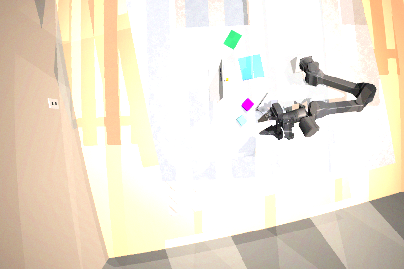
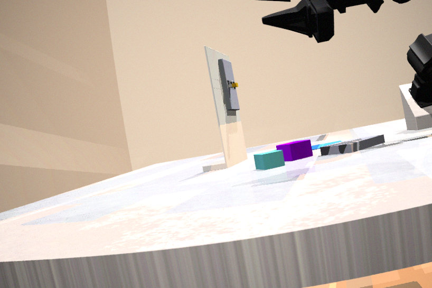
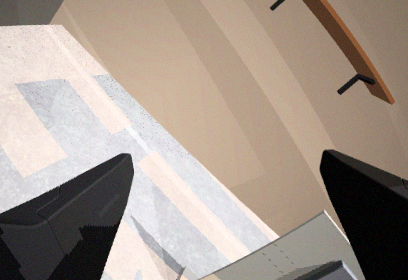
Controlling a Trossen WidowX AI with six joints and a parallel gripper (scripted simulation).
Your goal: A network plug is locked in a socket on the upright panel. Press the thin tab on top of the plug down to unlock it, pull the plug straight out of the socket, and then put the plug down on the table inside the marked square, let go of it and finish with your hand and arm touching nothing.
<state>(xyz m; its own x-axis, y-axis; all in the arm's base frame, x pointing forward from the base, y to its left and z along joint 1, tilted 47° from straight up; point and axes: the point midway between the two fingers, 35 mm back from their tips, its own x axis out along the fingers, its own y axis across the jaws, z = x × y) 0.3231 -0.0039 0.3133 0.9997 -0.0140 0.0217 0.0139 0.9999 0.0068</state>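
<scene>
My gripper tip is now 7 cm short of the network plug, 25 cm to the left of it and 9 cm above it. Round my gripper tip: purple block 3 cm behind, 11 cm to the right, 24 cm below; cyan block 2 cm ahead, 4 cm to the right, 25 cm below; flat grey slab 13 cm behind, 8 cm to the right, 25 cm below.
</scene>
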